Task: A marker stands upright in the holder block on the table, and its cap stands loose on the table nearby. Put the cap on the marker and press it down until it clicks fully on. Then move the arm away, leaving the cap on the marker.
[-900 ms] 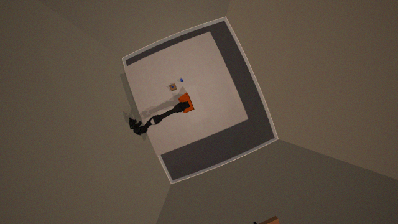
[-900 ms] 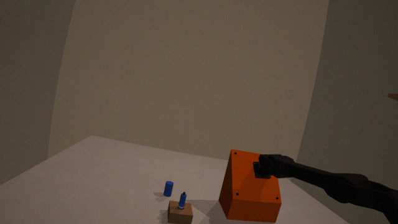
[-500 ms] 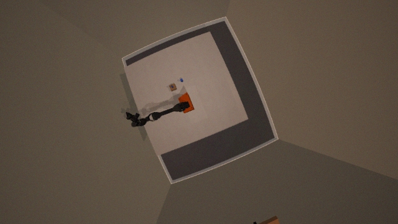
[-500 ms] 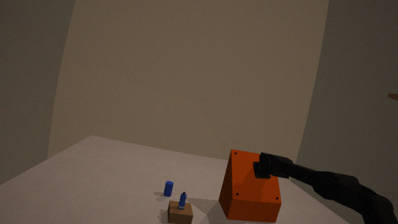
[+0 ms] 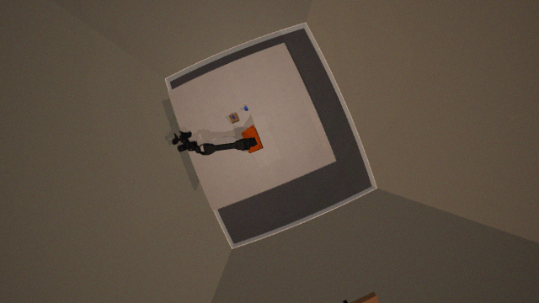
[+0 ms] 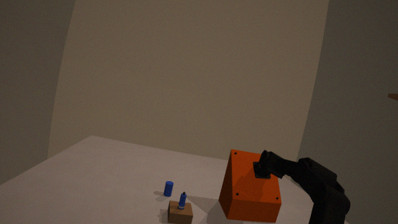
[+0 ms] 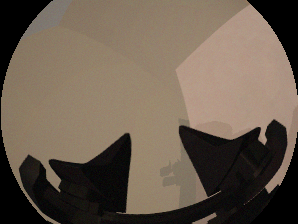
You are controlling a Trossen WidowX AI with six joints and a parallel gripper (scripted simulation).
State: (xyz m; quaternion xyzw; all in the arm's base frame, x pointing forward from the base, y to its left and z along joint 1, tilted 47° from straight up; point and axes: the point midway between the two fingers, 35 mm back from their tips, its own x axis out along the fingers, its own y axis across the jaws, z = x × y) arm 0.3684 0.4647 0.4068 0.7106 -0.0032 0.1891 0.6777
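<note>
Right now my gripper tip is 680 mm to the left of the marker cap, 70 mm past it and 60 mm above it.
</note>
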